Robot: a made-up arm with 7 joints.
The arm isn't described. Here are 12 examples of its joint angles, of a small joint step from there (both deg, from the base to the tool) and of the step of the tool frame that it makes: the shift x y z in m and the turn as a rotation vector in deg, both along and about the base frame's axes.
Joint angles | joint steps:
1: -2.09 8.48 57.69 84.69 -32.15 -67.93 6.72 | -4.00 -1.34 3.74 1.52 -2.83 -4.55 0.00
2: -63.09 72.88 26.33 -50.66 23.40 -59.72 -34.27 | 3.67 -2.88 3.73 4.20 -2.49 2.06 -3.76
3: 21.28 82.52 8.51 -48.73 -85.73 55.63 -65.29 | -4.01 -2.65 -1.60 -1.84 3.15 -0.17 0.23
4: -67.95 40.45 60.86 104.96 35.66 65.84 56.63 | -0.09 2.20 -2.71 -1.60 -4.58 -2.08 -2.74
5: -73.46 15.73 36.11 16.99 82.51 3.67 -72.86 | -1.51 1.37 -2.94 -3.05 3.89 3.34 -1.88
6: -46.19 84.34 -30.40 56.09 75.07 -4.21 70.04 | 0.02 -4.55 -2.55 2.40 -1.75 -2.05 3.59
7: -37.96 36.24 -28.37 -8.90 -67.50 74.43 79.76 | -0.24 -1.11 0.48 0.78 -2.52 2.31 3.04
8: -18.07 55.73 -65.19 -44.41 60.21 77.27 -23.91 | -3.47 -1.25 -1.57 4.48 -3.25 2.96 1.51
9: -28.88 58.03 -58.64 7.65 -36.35 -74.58 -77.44 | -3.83 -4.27 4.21 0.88 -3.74 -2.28 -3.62
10: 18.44 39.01 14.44 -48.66 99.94 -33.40 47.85 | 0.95 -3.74 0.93 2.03 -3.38 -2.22 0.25
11: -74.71 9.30 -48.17 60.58 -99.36 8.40 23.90 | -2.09 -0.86 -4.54 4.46 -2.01 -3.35 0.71
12: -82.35 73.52 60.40 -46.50 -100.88 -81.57 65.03 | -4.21 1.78 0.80 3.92 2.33 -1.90 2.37
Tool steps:
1: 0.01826 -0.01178 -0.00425 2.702 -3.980 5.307
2: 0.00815 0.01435 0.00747 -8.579 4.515 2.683
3: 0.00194 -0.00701 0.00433 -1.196 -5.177 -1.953
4: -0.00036 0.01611 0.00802 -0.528 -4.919 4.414
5: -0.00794 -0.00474 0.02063 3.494 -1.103 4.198
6: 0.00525 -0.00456 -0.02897 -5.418 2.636 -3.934
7: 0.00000 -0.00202 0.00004 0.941 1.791 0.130
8: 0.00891 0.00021 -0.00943 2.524 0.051 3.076
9: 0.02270 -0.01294 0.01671 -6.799 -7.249 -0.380
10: -0.00233 0.00534 -0.00799 -5.157 3.852 1.879
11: 0.00302 0.00190 -0.00174 3.686 -1.277 3.256
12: -0.00844 0.00891 -0.00025 -3.203 -4.482 -3.311
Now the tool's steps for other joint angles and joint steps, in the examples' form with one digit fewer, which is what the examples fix.
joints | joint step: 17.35 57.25 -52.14 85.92 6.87 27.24 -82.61 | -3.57 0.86 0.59 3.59 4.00 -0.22 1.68
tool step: 0.0154 0.0081 0.0071 2.46 0.69 -4.40
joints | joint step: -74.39 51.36 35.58 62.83 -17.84 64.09 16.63 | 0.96 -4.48 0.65 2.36 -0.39 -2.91 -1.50
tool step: 0.0125 -0.0170 -0.0254 -3.61 0.15 -3.28
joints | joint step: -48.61 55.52 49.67 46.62 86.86 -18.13 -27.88 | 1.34 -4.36 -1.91 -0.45 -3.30 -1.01 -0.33
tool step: 0.0120 -0.0121 -0.0238 -4.15 1.23 -4.68
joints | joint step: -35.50 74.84 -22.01 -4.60 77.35 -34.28 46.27 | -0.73 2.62 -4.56 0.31 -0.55 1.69 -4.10
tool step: -0.0020 0.0032 -0.0069 5.28 2.57 3.76
